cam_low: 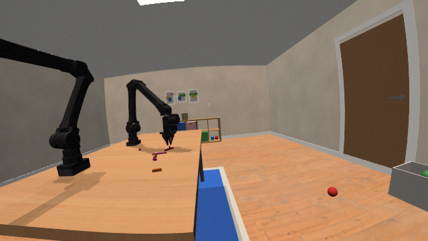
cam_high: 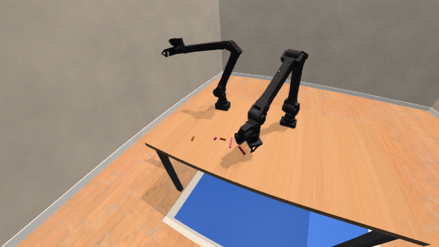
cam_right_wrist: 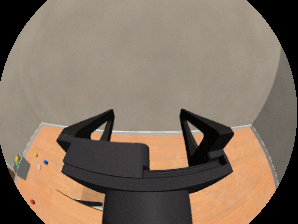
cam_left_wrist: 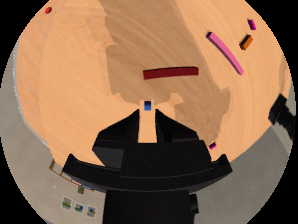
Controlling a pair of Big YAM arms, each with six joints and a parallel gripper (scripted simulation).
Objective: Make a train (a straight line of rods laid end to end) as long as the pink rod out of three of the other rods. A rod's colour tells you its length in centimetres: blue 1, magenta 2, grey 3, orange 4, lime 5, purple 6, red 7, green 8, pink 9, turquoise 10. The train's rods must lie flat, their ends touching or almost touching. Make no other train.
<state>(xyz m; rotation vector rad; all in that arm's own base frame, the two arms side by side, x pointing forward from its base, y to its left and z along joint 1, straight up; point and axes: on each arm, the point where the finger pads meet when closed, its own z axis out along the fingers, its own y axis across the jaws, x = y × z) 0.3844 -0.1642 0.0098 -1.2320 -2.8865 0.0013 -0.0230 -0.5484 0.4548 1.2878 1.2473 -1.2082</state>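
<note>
The tiny blue rod is 20 mm below my left hand. Also, from my left hand: red rod 60 mm to the right, 20 mm below, 20 mm ahead; pink rod 150 mm to the right, 20 mm below, 20 mm behind.
</note>
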